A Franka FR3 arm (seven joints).
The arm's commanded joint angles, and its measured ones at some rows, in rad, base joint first. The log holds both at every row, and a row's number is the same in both.
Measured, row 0:
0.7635 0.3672 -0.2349 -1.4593 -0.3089 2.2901 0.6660
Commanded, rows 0 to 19:
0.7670 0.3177 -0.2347 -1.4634 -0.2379 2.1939 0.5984
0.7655 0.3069 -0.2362 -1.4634 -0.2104 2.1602 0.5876
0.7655 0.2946 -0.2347 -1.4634 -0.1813 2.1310 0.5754
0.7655 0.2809 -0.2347 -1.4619 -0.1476 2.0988 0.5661
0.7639 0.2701 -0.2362 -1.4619 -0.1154 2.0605 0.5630
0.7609 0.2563 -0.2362 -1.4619 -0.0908 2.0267 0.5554
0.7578 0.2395 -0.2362 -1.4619 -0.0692 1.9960 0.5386
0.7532 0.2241 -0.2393 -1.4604 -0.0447 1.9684 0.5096
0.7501 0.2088 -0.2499 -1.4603 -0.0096 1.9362 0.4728
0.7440 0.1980 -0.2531 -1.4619 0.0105 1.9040 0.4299
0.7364 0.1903 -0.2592 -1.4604 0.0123 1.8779 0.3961
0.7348 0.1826 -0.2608 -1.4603 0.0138 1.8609 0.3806
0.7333 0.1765 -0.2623 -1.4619 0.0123 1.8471 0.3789
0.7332 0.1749 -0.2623 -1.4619 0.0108 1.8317 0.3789
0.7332 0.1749 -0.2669 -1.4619 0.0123 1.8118 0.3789
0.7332 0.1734 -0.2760 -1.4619 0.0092 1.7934 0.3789
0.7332 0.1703 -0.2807 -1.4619 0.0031 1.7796 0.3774
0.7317 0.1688 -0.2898 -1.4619 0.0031 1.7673 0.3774
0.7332 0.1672 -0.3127 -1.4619 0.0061 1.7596 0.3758
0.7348 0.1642 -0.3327 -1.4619 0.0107 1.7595 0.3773
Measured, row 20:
0.7381 0.1820 -0.2895 -1.4563 -0.0154 1.7888 0.3985
